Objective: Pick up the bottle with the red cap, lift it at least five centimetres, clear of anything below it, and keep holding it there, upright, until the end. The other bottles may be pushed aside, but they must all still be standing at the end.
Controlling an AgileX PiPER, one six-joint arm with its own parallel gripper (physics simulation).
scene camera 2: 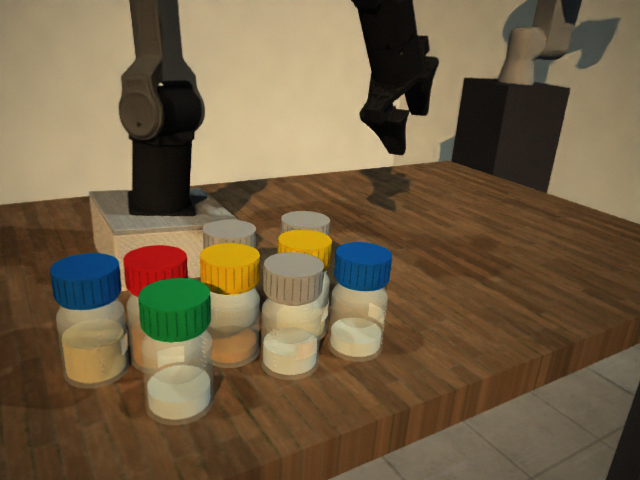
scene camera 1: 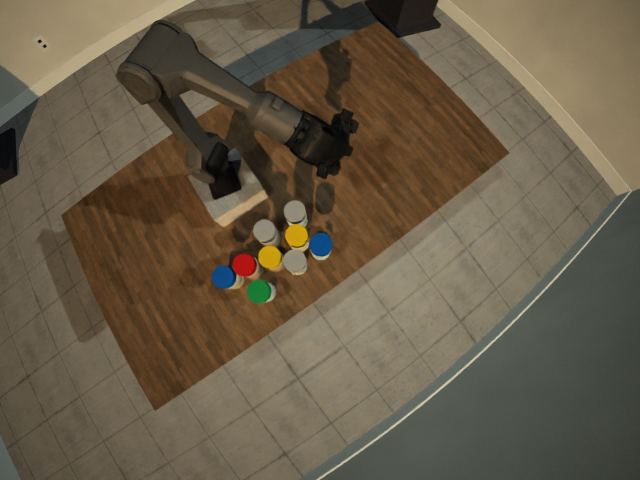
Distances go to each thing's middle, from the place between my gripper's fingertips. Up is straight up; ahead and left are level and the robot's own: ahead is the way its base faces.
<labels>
The blue-capped bottle (scene camera 2: 359, 299) lies 180 mm ahead of my hand, 130 mm to the right of it and 130 mm below it. The rest, counted from my hand: red-capped bottle (scene camera 2: 143, 266): 150 mm ahead, 320 mm to the right, 130 mm below; green-capped bottle (scene camera 2: 177, 354): 220 mm ahead, 310 mm to the right, 130 mm below.
</labels>
